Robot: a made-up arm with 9 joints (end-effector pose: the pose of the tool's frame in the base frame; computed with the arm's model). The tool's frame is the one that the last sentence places.
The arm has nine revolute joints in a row. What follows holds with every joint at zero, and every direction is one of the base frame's. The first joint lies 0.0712 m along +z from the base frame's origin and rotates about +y. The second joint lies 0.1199 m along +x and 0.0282 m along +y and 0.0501 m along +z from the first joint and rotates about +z. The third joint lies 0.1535 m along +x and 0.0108 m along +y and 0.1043 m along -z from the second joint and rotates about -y. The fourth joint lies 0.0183 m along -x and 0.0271 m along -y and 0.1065 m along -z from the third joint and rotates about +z. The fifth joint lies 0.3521 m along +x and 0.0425 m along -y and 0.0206 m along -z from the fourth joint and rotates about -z. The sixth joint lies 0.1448 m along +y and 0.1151 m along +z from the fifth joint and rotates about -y. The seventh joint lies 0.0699 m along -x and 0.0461 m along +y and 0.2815 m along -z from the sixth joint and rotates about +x. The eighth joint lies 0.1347 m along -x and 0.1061 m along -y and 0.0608 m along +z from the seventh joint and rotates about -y. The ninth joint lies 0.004 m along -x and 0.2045 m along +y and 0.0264 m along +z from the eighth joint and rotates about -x. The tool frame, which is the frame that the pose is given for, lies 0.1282 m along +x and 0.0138 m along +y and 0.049 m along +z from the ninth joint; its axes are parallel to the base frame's.
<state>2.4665 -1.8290 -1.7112 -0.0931 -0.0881 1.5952 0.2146 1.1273 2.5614</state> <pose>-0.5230 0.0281 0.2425 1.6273 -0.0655 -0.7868</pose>
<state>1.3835 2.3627 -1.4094 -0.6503 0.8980 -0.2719 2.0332 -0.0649 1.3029</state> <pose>-0.3225 0.1500 -0.1847 -0.1807 1.1977 0.9562</pose>
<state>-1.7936 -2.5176 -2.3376 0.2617 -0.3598 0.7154 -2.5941 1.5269 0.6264</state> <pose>-0.2349 0.1121 0.7086 -0.3097 -1.7363 -1.1801</pose>
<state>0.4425 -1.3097 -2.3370 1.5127 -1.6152 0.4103 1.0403 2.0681 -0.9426</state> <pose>0.2225 0.3195 -0.0992 -0.7305 0.7546 1.0153</pose>
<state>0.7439 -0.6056 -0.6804 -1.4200 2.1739 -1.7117 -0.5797 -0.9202 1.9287</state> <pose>-0.0194 -0.8585 0.0284 0.9089 1.3450 -1.6079</pose>
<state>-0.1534 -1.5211 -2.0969 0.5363 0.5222 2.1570 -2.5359 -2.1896 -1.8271</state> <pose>0.4449 0.2883 -0.4555 1.0767 0.7261 2.3407</pose>
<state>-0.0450 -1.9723 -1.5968 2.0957 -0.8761 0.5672 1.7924 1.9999 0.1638</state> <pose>0.4355 0.1088 0.0437 -2.6105 0.0552 0.4695</pose>
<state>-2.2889 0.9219 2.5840 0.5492 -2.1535 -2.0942 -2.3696 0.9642 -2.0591</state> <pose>0.0260 -0.4547 0.1813 0.5099 -1.3649 -1.8870</pose>
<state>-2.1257 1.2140 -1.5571 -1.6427 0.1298 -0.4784 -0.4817 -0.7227 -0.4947</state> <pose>0.0802 -0.1342 0.4888 0.7514 -0.6811 -1.8405</pose>
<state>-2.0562 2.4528 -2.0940 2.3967 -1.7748 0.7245 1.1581 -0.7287 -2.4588</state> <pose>-0.1823 -0.0480 0.0916 -0.1714 -0.9612 1.2121</pose>
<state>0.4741 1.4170 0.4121 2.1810 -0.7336 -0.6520 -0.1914 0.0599 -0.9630</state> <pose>0.0563 0.1346 -0.1504 0.8667 0.2029 -2.3709</pose>
